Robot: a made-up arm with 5 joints.
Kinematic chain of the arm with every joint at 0, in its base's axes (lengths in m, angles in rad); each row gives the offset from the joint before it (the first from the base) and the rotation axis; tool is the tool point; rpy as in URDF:
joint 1: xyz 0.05 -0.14 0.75 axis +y
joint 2: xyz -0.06 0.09 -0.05 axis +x
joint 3: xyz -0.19 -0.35 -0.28 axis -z
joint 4: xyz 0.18 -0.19 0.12 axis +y
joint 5: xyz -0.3 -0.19 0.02 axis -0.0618 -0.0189 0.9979
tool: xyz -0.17 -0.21 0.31 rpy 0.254 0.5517 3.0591
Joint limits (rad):
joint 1: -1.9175..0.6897
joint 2: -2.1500..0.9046
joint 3: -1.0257..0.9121
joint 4: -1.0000..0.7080
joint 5: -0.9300..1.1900
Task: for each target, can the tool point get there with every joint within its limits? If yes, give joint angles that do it. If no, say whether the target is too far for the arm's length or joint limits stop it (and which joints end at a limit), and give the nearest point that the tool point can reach.
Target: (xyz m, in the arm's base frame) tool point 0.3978 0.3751 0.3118
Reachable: no: joint limits stop it (at a limit: joint 1, joint 2, joint 3, joint 5) | nearest point 0.2116 0.4338 0.0461 | short by 0.330 m
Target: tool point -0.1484 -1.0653 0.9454
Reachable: yes | joints 0.4272 -0.0719 -0.5755 -0.1805 -0.1873
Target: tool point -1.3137 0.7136 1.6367
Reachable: no: too far | nearest point -0.8120 0.3726 1.3105 | short by 0.689 m
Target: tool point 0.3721 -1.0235 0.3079
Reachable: yes | joints -1.2848 0.2525 -0.5557 -0.5110 -0.2776
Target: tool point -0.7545 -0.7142 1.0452
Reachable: yes | joints -0.2557 -0.6749 0.0772 -0.2883 -0.2879
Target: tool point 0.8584 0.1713 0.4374
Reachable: no: joint limits stop it (at a limit: joint 1, joint 2, joint 4, joint 5) | nearest point 0.8861 0.1123 0.1907 | short by 0.255 m
